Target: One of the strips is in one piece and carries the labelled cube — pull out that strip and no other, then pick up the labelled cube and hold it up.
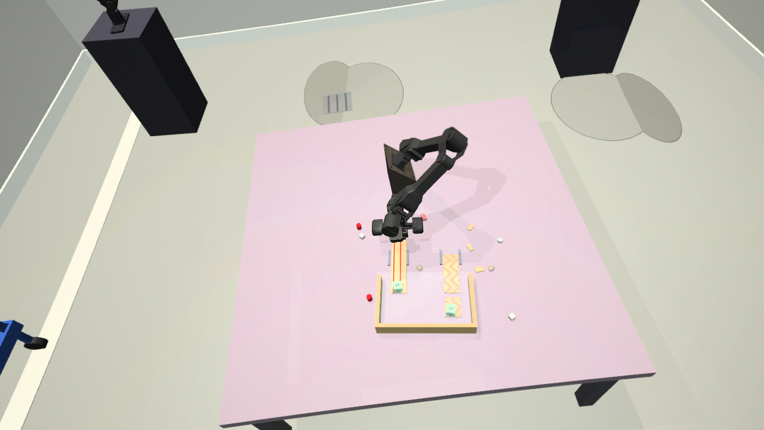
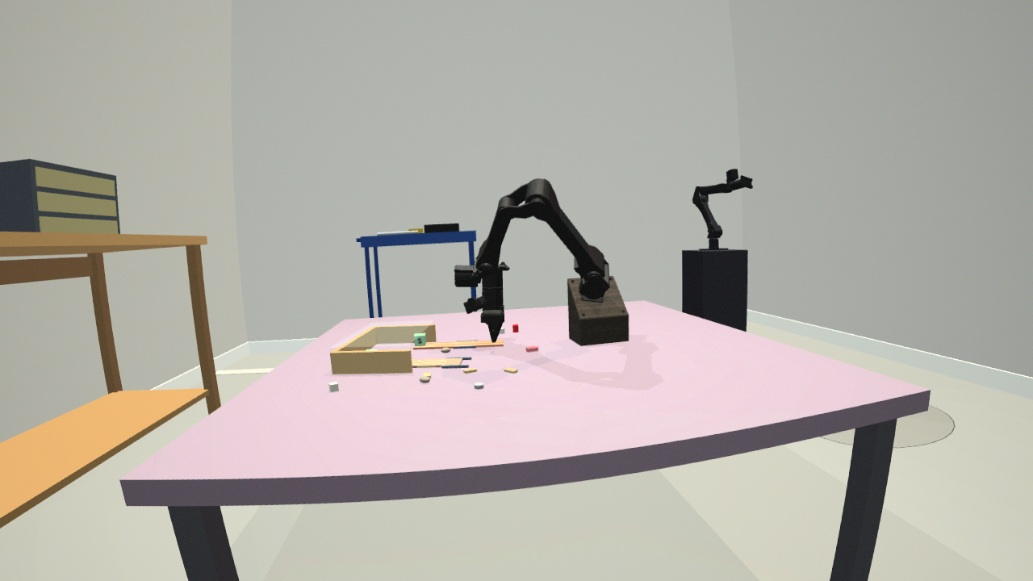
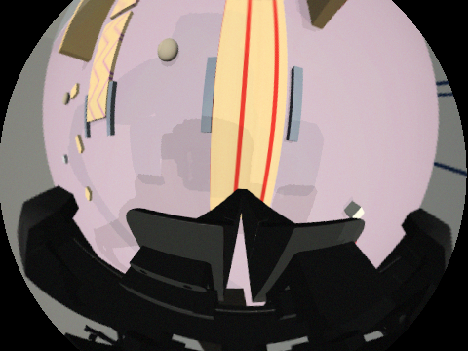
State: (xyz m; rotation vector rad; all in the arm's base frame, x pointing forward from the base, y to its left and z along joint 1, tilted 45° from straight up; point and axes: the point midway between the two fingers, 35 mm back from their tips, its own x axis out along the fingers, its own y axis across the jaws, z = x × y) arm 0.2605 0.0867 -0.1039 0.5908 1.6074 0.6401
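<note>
The striped strip lies 10 cm ahead of my gripper tip. Also, from my gripper tip: pink block 10 cm behind, 10 cm to the left.
</note>
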